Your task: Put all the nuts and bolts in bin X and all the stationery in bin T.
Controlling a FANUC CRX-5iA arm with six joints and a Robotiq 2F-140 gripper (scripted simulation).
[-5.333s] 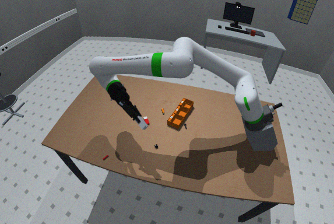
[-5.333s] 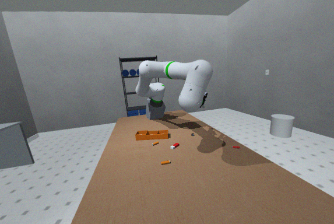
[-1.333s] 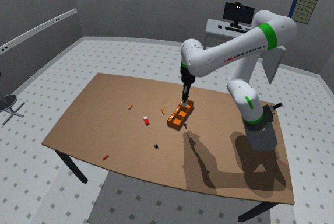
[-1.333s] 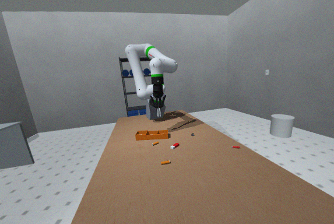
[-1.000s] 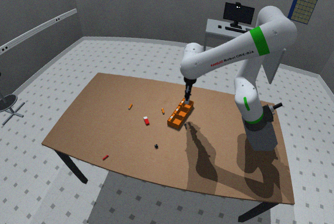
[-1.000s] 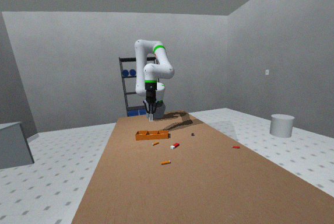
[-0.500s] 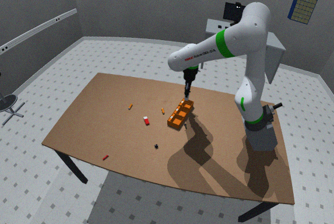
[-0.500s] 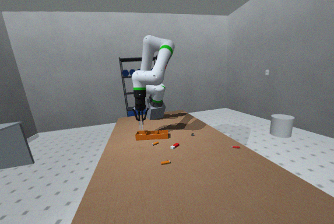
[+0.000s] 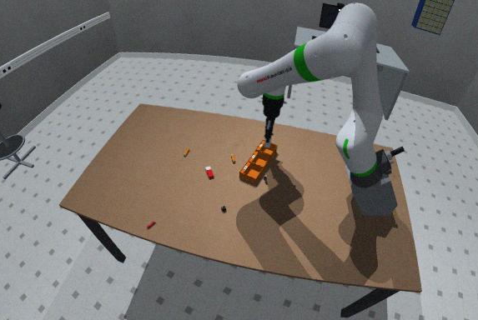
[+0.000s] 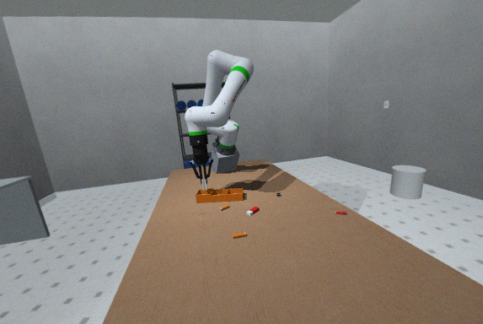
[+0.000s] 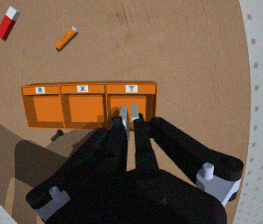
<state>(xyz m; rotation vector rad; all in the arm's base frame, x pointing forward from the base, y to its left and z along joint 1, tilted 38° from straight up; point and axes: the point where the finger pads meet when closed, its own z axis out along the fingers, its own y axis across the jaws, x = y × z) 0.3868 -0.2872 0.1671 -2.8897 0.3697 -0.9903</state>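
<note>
Right now the orange bin tray is 4 cm ahead of my hand, 7 cm to the left of it and 7 cm below it. From my hand the other things lie so: red stick (50 cm ahead, 46 cm to the left, 9 cm below); then white eraser (28 cm ahead, 14 cm to the left, 8 cm below).
</note>
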